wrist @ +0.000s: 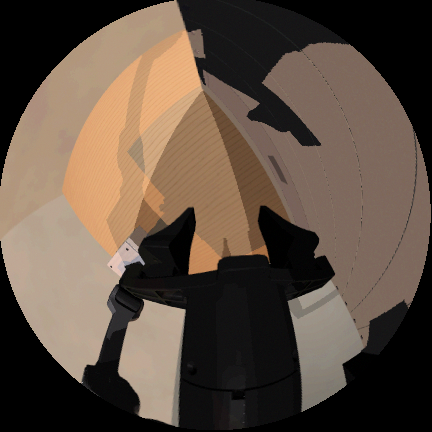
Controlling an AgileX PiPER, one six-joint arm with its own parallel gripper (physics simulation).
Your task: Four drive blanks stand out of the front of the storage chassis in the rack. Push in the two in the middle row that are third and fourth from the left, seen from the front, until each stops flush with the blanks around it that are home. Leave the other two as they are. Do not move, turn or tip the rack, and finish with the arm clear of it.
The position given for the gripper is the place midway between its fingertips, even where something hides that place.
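You'd see the gripper (226, 213) here, and there's a storage rack (332, 152) as well.
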